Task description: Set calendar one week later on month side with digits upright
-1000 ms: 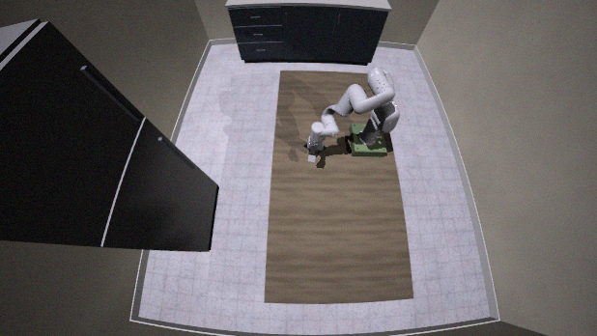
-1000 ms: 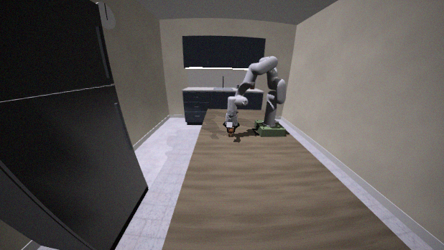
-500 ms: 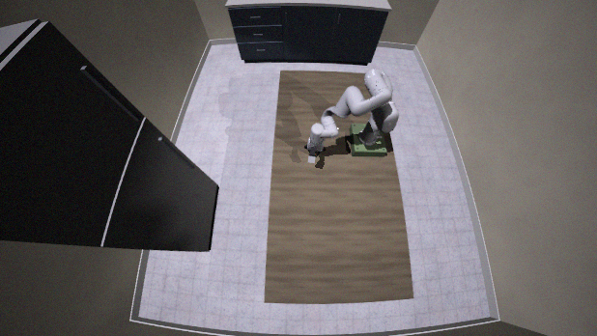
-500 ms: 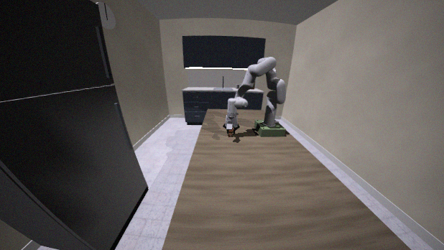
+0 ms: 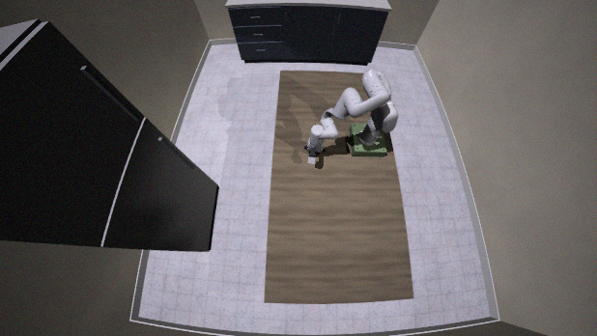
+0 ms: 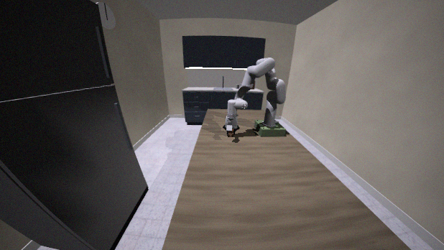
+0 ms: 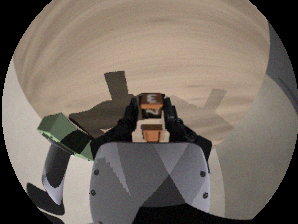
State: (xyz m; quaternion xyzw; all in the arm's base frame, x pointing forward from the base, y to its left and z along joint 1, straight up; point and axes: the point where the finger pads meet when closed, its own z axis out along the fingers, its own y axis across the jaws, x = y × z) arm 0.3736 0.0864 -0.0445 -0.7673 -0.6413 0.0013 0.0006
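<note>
The calendar cube is 20 mm below my hand. From my hand the other things lie so: calendar tray 100 mm to the right, 20 mm below, 20 mm behind.
</note>
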